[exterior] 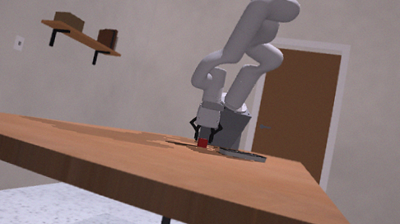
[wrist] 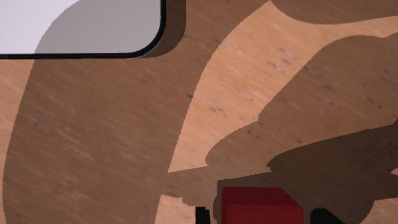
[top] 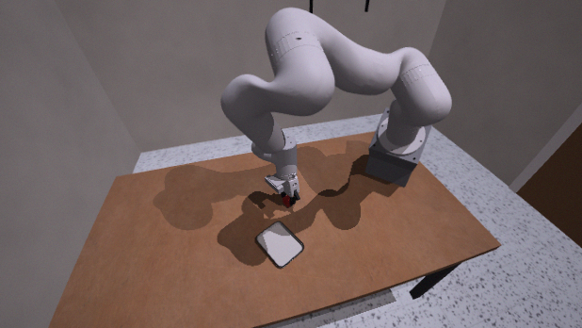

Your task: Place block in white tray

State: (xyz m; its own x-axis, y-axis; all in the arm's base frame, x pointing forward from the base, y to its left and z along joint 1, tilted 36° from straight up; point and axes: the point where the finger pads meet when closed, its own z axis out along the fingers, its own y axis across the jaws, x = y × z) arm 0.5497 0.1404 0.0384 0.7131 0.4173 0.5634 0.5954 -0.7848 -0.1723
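Right now my hand is 2 cm above the red block. The rest, counted from my hand: white tray 3 cm ahead, 21 cm to the left, 3 cm below.
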